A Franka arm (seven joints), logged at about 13 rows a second.
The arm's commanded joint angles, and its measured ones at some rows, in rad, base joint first. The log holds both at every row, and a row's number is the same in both.
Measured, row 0:
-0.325 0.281 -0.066 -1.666 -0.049 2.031 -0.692
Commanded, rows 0 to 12:
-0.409 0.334 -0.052 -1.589 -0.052 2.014 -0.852
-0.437 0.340 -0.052 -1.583 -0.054 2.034 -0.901
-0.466 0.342 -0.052 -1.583 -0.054 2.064 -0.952
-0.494 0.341 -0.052 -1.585 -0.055 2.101 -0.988
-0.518 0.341 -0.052 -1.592 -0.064 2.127 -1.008
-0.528 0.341 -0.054 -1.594 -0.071 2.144 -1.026
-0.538 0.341 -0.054 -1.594 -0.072 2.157 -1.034
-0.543 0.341 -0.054 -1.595 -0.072 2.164 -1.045
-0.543 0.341 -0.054 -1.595 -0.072 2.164 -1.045
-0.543 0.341 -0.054 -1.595 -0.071 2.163 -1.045
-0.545 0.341 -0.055 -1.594 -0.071 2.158 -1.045
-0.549 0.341 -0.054 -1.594 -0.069 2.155 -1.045
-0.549 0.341 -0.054 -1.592 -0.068 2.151 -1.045
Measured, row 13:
-0.533 0.329 -0.067 -1.610 -0.062 2.153 -1.034
